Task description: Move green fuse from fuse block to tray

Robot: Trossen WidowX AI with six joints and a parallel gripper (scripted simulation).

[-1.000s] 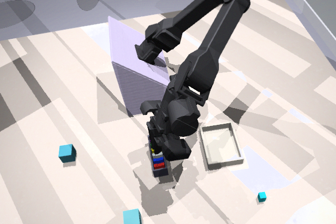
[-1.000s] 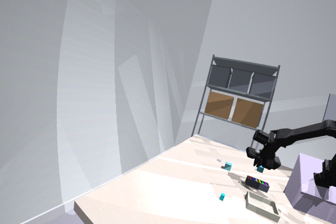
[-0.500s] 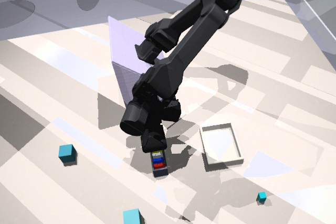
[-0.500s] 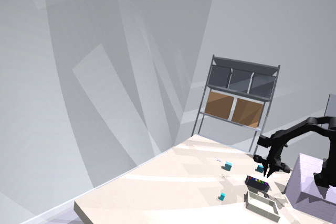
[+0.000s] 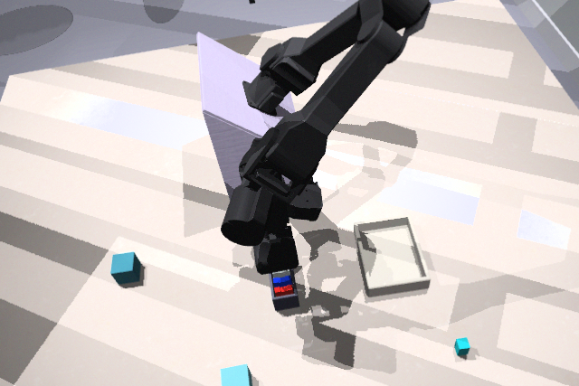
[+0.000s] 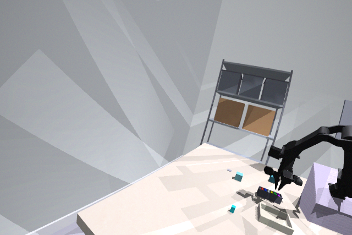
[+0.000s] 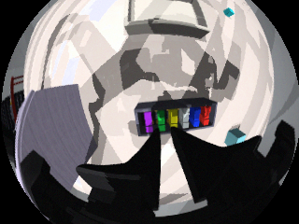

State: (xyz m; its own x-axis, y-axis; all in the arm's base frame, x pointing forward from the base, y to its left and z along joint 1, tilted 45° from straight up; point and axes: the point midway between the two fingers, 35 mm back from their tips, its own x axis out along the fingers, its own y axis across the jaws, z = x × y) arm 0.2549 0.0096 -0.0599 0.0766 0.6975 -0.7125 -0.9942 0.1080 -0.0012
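My gripper tip is 40 mm above the green fuse. From my gripper tip the other things lie so: tray: 190 mm to the left, 60 mm below, 40 mm ahead.
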